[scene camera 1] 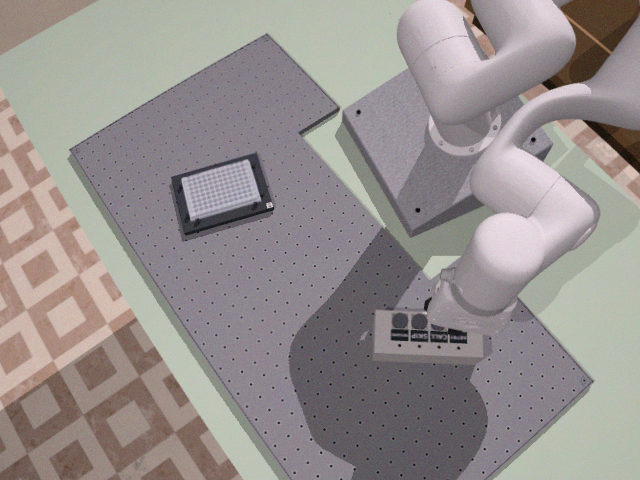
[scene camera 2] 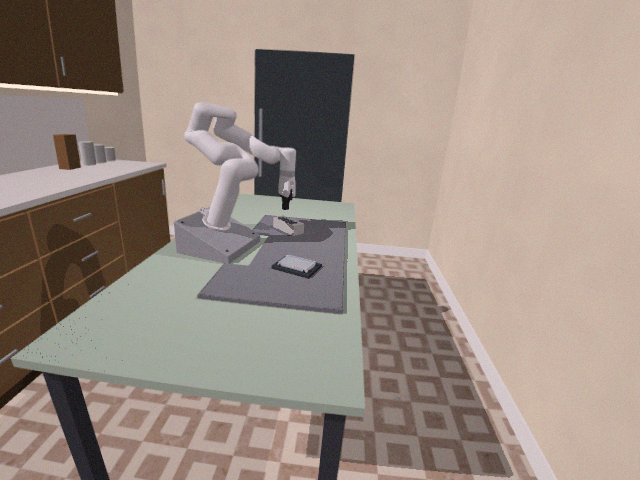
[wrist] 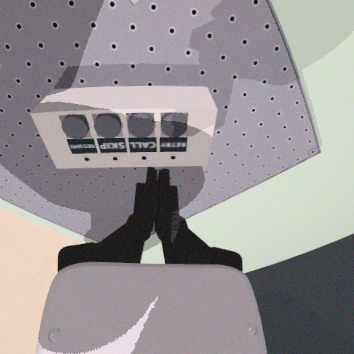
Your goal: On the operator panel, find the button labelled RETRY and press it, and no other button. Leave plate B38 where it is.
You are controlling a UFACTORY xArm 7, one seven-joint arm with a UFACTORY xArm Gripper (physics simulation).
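Frame: origin at the arm's base, x ahead, y left, z up, level; millimetres.
Seen in the pictures: gripper, fingertip midpoint: (scene camera 1: 454, 325) (scene camera 2: 285, 209) (wrist: 155, 179); arm's base, link origin: (scene camera 1: 464, 124) (scene camera 2: 216, 223).
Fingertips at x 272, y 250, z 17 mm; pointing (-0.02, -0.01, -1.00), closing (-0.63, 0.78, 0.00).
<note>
Pixels of each thing's middle, then the offset from my fingertips to it. Level surfaces: height alone.
- operator panel, body centre: (wrist: 129, 127) (scene camera 1: 426, 337) (scene camera 2: 288, 225) 76 mm down, 21 mm ahead, 20 mm right
- RETRY button, body centre: (wrist: 173, 123) 52 mm down, 25 mm back, 3 mm right
- CALL button, body centre: (wrist: 140, 124) 52 mm down, 2 mm back, 23 mm right
- Plate B38, body centre: (scene camera 1: 220, 189) (scene camera 2: 297, 263) 85 mm down, 120 mm ahead, 447 mm right
- green table, surface height: 117 mm down
- SKIP button, body centre: (wrist: 107, 124) (scene camera 1: 419, 321) 52 mm down, 20 mm ahead, 43 mm right
The operator panel (scene camera 1: 382, 333) (scene camera 2: 295, 226) (wrist: 196, 150) is a pale box with four round dark buttons; its labels appear upside down. The RETRY button (wrist: 174, 124) is the rightmost in the wrist view, beside the CALL button (wrist: 141, 124). In scene camera 1 the arm's wrist hides the RETRY button, while its label (scene camera 1: 458, 336) shows. My gripper (scene camera 2: 285, 208) (wrist: 155, 179) is shut and empty, with a gap above the panel. In the wrist view its tips appear just below the panel's label-side edge, between the CALL and RETRY columns. Plate B38 (scene camera 1: 221, 188) (scene camera 2: 297, 264) is white and many-welled.
The plate sits on a dark holder (scene camera 1: 230, 226) (scene camera 2: 310, 274). Holder and panel stand on the grey perforated board (scene camera 1: 217, 289) (scene camera 2: 258, 302) on the green table (scene camera 2: 206, 351). The arm's grey base block (scene camera 1: 382, 155) (scene camera 2: 199, 245) stands beside the board. The SKIP button (wrist: 107, 125) neighbours CALL.
</note>
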